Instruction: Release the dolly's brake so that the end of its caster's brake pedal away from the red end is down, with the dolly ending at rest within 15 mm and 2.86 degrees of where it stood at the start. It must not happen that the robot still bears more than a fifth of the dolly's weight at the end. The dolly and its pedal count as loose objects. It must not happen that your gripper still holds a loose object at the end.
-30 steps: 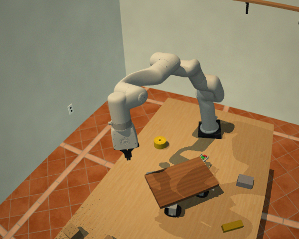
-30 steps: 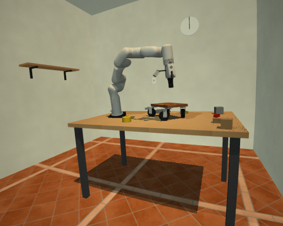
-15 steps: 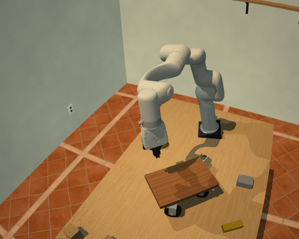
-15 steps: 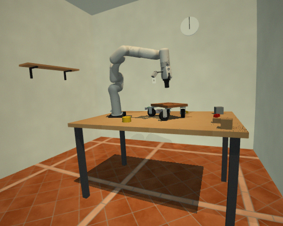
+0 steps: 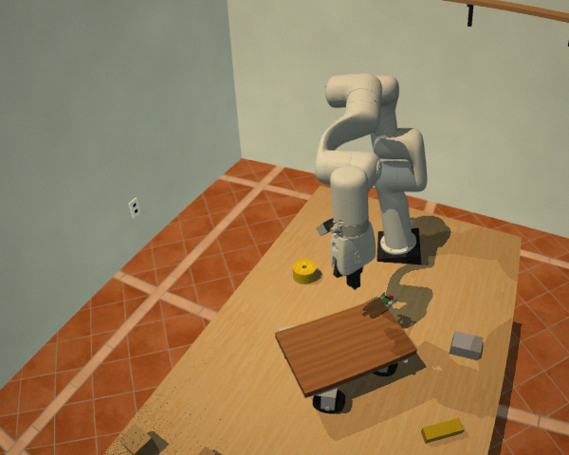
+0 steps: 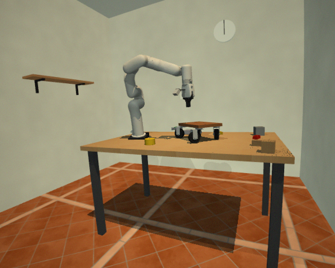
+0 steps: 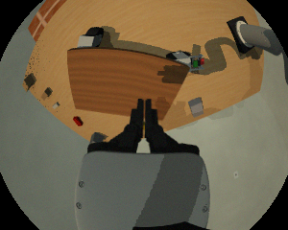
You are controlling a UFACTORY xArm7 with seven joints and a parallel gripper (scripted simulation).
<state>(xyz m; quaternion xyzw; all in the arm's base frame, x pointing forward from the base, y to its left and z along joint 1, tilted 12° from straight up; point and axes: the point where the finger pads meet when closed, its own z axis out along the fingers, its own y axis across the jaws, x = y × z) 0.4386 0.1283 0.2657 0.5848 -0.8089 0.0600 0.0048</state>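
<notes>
My gripper is now 190 mm above the brake pedal, 150 mm past it and 30 mm to the right of it. Also, from my hand: yellow cylinder (270 mm to the right, 250 mm below, 170 mm behind); red block (450 mm ahead, 260 mm below, 190 mm to the left); grey block (300 mm to the left, 250 mm below, 170 mm behind).
</notes>
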